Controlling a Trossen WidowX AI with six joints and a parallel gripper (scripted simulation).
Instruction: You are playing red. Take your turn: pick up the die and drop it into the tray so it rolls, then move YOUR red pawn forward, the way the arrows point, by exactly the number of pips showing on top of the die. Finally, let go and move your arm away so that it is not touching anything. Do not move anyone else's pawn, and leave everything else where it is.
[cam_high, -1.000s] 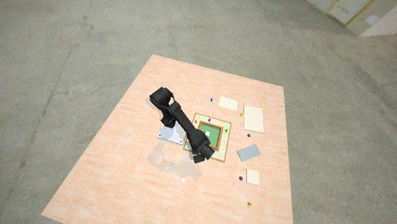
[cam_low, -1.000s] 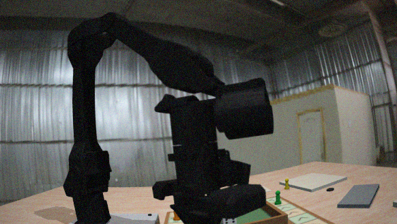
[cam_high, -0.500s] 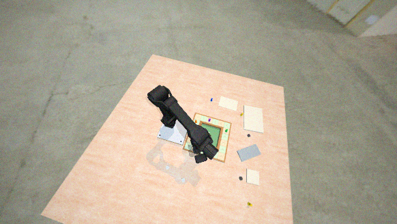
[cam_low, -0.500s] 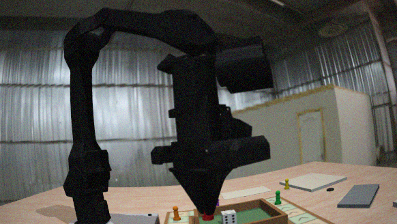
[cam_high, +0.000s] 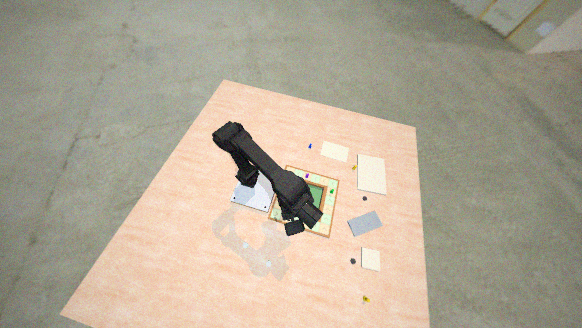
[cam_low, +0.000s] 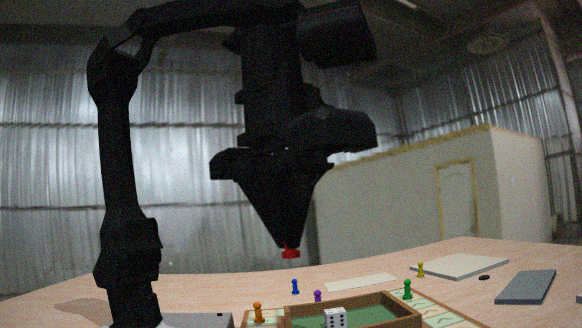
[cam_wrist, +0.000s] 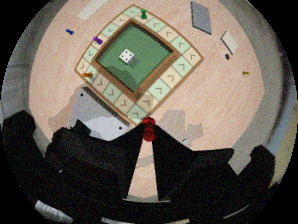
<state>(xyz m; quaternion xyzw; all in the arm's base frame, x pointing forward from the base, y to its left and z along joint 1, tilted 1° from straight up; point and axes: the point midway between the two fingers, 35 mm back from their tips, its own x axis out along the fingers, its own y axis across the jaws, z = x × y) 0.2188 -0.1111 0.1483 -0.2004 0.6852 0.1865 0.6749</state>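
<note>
Now: the white die 50 mm ahead of my gripper tip, 110 mm to the left of it and 120 mm below it. The rest, counted from my gripper tip: orange pawn: 50 mm behind, 180 mm to the left, 120 mm below; purple pawn: 50 mm ahead, 220 mm to the left, 120 mm below; red pawn: 10 mm above.
</note>
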